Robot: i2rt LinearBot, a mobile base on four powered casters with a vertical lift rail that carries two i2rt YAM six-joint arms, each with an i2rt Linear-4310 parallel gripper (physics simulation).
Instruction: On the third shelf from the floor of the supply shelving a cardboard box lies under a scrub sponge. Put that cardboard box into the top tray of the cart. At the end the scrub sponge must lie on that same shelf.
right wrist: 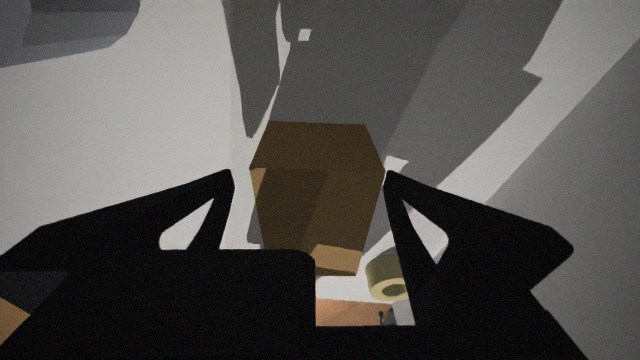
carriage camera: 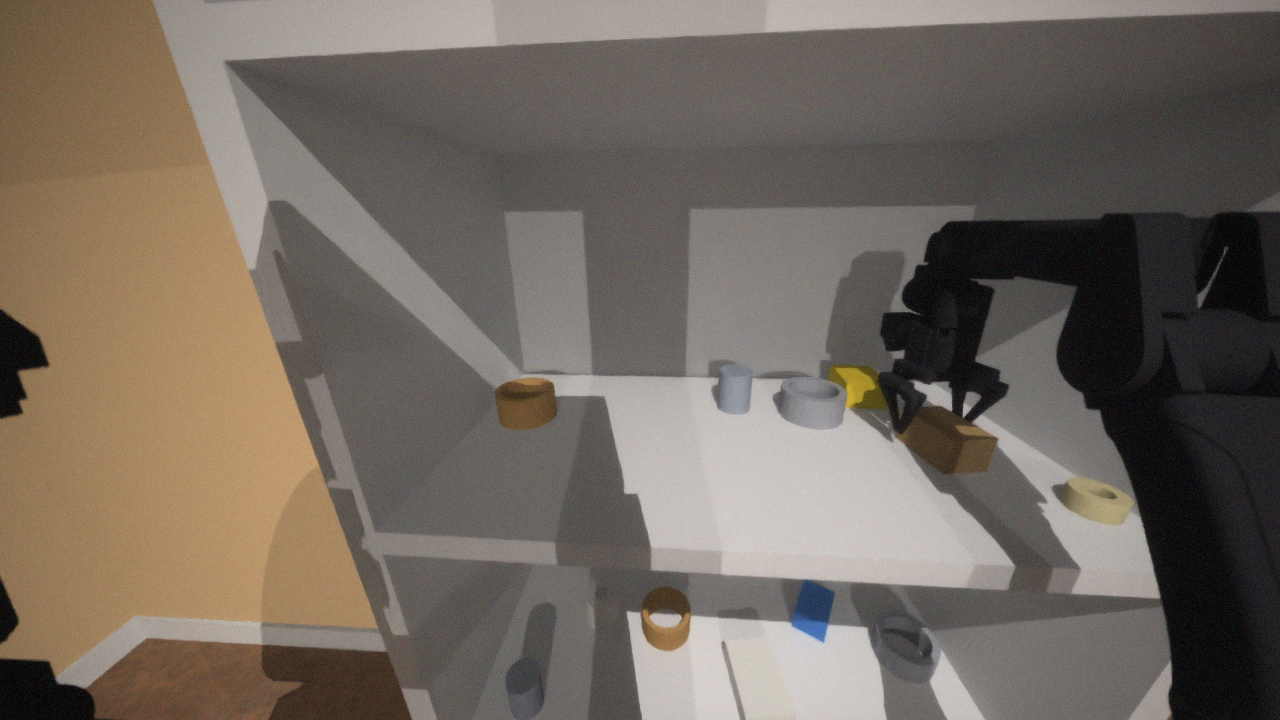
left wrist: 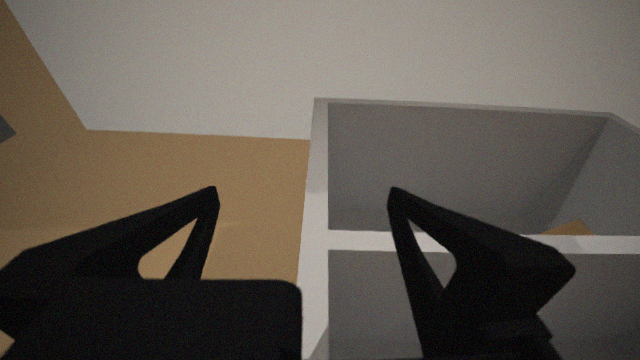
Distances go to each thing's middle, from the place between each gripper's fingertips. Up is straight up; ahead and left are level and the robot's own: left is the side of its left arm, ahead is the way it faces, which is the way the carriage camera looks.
Labels:
My left gripper is now 730 mm to the left of the cardboard box (carriage camera: 951,444), 350 mm short of it and 320 mm above it. Round my left hand: yellow scrub sponge (carriage camera: 861,382): 700 mm to the right, 530 mm ahead, 320 mm below.
I see my right gripper 20 mm past the cardboard box and 10 mm to the left of it. From my right hand the other things lie so: yellow scrub sponge (160 mm ahead, 20 mm to the left).

